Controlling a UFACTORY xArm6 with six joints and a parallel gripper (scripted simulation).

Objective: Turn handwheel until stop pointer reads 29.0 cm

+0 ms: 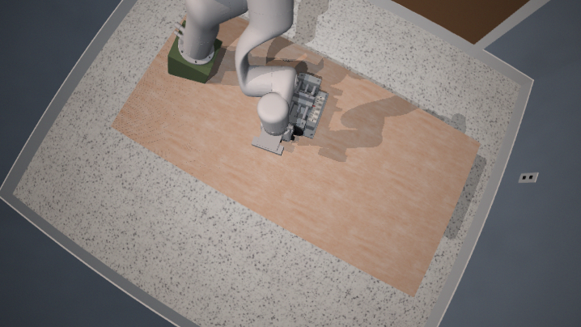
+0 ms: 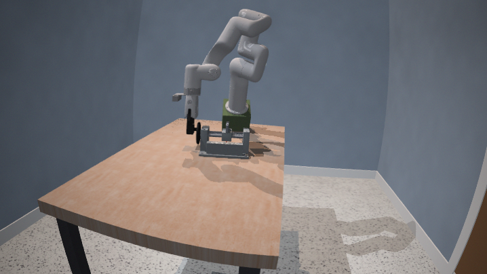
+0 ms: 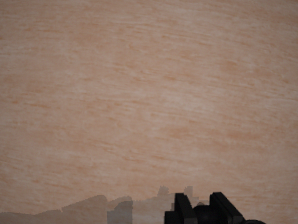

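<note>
Right now my hand is 3 cm to the right of the black handwheel. The rest, counted from my hand: stop carriage 17 cm to the left, 1 cm ahead, 1 cm above; then crank handle 1 cm to the left.
</note>
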